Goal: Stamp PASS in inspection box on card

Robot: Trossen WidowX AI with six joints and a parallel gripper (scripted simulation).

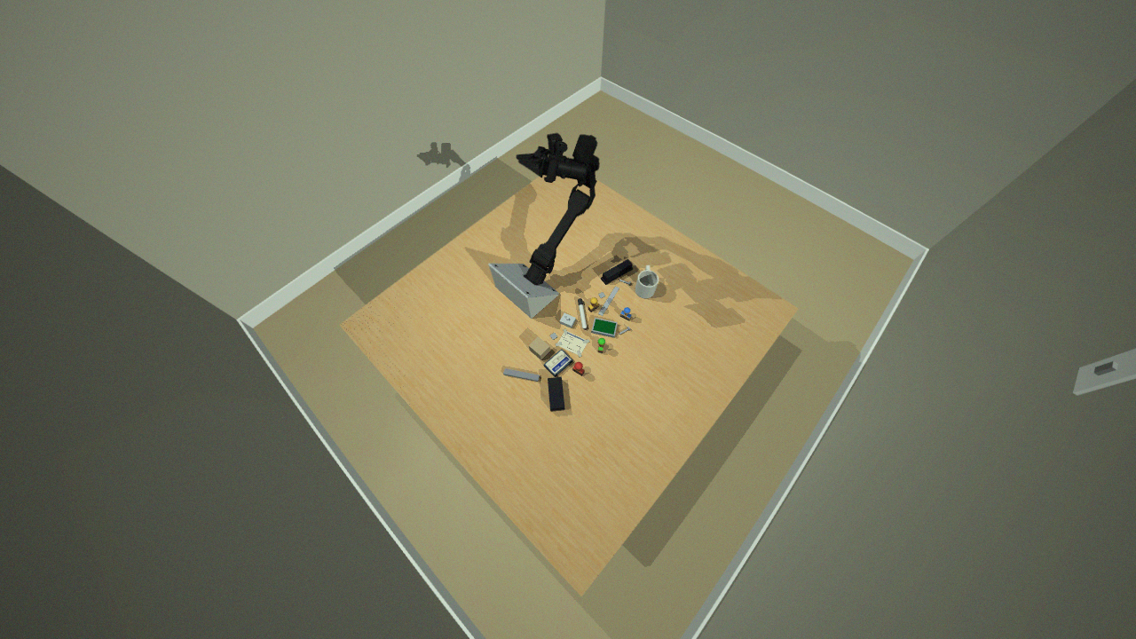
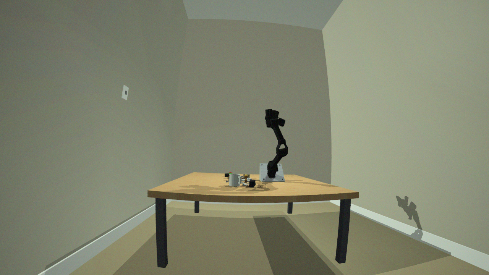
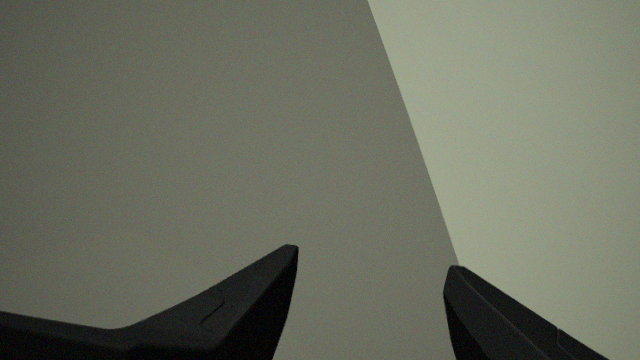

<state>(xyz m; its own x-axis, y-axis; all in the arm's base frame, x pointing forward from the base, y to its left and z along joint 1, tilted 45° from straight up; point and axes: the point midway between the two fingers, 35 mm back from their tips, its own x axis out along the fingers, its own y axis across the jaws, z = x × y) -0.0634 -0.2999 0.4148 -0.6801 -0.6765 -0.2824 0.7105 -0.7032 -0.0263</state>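
Right now my gripper tip is 560 mm above the pass stamp, 420 mm short of it and 100 mm to the left of it. From my gripper tip the other things lie so: white marker: 570 mm below, 260 mm ahead, 20 mm to the right; then grey block: 560 mm below, 250 mm ahead, 90 mm to the right; then yellow hold stamp: 560 mm below, 290 mm ahead, 20 mm to the left.
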